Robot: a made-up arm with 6 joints.
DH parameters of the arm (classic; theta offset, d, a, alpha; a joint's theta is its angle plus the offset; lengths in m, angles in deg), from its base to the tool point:
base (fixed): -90 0.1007 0.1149 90
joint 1: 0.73 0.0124 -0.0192 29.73
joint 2: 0 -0.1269 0.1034 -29.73
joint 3: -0.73 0.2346 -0.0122 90
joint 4: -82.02 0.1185 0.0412 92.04
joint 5: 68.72 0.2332 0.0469 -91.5
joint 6: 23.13 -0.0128 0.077 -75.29
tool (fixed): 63.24 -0.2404 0 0
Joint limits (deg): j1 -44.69..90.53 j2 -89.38..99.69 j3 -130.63..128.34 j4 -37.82..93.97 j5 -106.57..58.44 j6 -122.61..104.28
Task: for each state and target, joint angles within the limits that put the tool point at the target. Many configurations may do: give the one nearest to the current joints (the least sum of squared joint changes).
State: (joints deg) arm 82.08 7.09 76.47 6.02 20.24 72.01
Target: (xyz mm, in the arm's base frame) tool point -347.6 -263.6 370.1
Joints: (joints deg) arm 68.32 45.13 54.57 -15.33 58.44 73.35
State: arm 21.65 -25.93 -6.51 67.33 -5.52 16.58
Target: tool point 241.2 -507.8 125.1
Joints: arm 35.90 -7.28 8.18 83.12 -15.68 19.48
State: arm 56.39 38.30 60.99 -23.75 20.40 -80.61
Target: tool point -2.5 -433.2 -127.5
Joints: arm 48.83 24.53 55.82 -5.52 24.52 -55.84
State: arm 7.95 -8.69 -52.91 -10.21 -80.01 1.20
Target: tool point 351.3 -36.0 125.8
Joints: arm 20.18 -9.08 -45.73 43.70 -49.95 -2.22
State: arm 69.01 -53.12 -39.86 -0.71 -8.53 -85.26
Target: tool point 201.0 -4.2 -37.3
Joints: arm 90.53 -26.04 8.74 42.47 10.32 -87.30
